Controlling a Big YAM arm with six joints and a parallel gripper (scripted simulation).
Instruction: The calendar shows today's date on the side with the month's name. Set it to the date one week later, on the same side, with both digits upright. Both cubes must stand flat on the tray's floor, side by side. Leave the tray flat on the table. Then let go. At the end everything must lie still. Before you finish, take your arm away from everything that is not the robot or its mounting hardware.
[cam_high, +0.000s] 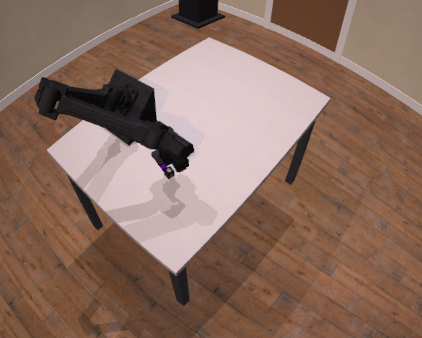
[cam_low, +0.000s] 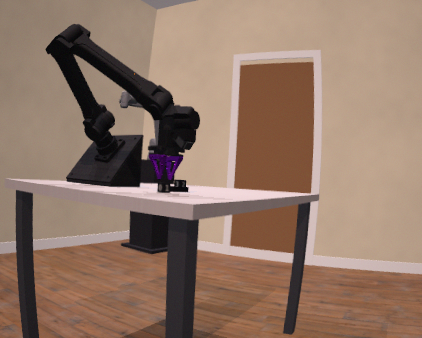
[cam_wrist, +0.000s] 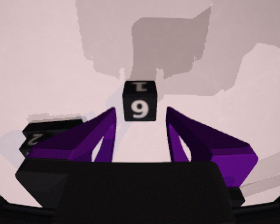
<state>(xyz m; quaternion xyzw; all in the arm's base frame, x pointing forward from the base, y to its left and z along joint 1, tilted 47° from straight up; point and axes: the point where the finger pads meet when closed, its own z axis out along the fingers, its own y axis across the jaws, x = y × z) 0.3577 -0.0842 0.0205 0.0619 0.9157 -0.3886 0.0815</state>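
Right now the black date cube is 30 mm below my hand. Round my hand: black tray: 40 mm behind, 110 mm to the left, 40 mm below.
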